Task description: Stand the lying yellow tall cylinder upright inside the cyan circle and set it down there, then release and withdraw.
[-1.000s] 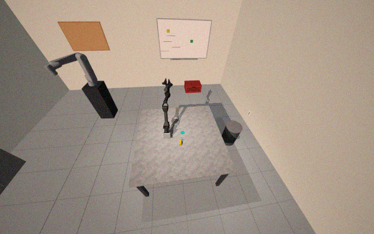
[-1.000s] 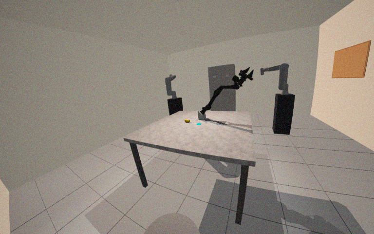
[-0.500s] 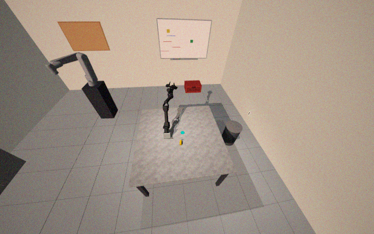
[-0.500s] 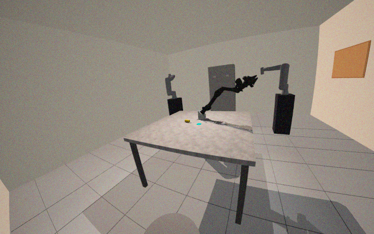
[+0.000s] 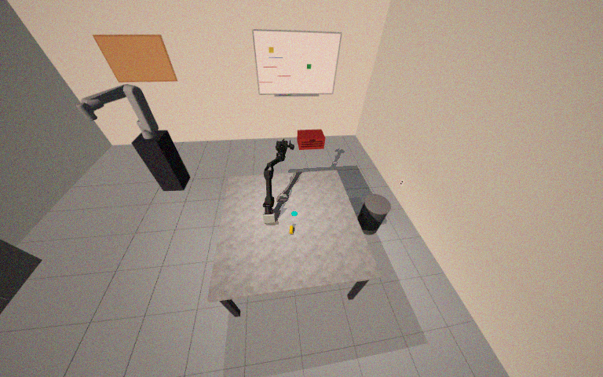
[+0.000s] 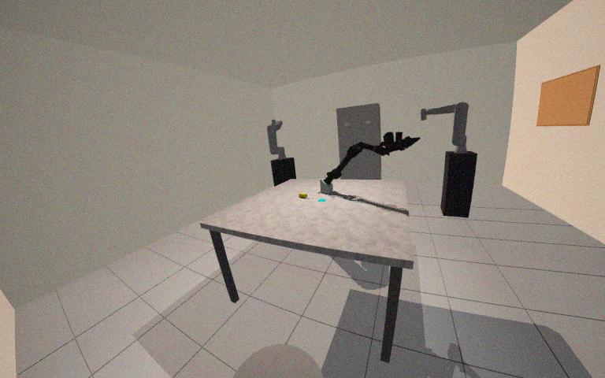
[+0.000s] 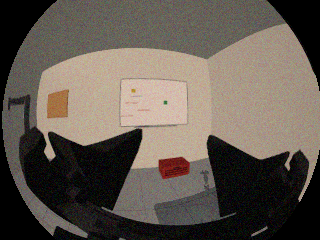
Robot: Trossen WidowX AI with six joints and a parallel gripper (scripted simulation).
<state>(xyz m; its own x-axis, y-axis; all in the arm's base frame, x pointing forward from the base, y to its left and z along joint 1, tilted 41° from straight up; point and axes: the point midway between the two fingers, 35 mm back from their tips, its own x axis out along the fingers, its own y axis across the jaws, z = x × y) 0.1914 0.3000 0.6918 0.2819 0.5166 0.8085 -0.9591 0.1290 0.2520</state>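
Right now my gripper tip is 1 cm short of the yellow tall cylinder, 85 cm to the left of it and 41 cm above it.
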